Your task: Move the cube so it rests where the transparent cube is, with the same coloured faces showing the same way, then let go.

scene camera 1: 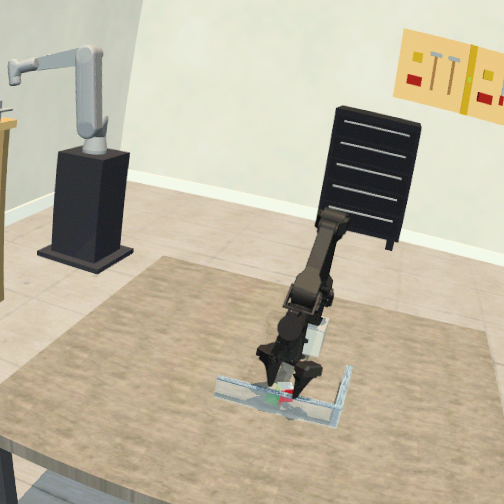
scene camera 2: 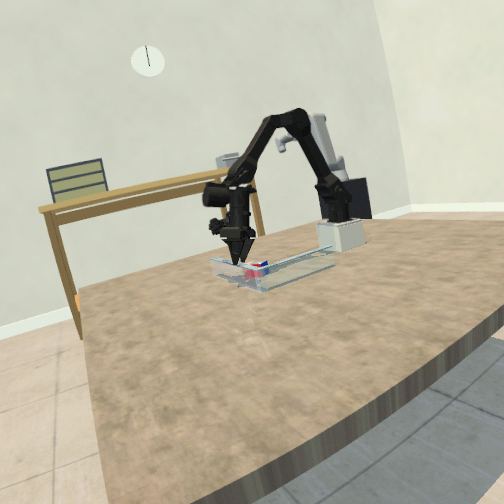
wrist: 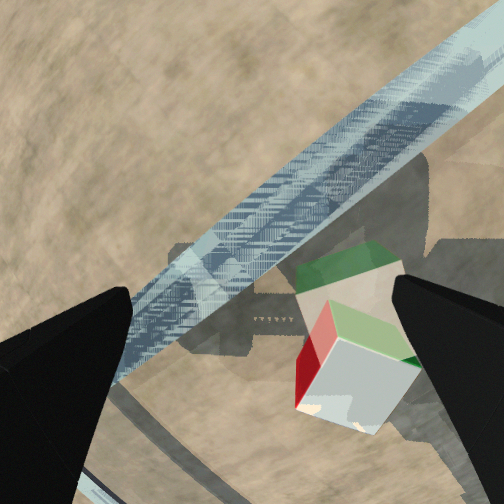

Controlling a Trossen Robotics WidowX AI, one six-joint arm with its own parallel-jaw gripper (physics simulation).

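Observation:
The cube [wrist: 355, 375] lies on the table with a white face up, a red face on its left and a green face at the back. The transparent cube [wrist: 350, 280] overlaps it, offset toward the top of the wrist view, with a green top edge. My gripper [wrist: 265, 400] is open, its two dark fingers standing either side of the cube without touching it. In scene camera 1 the gripper [scene camera 1: 287, 385] hangs just above the cube [scene camera 1: 285, 397]. In scene camera 2 the gripper [scene camera 2: 240, 256] is beside the cube [scene camera 2: 260, 267].
A glassy L-shaped wall [scene camera 1: 335, 400] stands around the cube's spot; it crosses the wrist view [wrist: 300, 210] as a pale band. A second robot arm on a black pedestal [scene camera 1: 88, 200] and a black slatted rack [scene camera 1: 372, 175] stand beyond the table. A wooden table [scene camera 2: 140, 195] stands behind.

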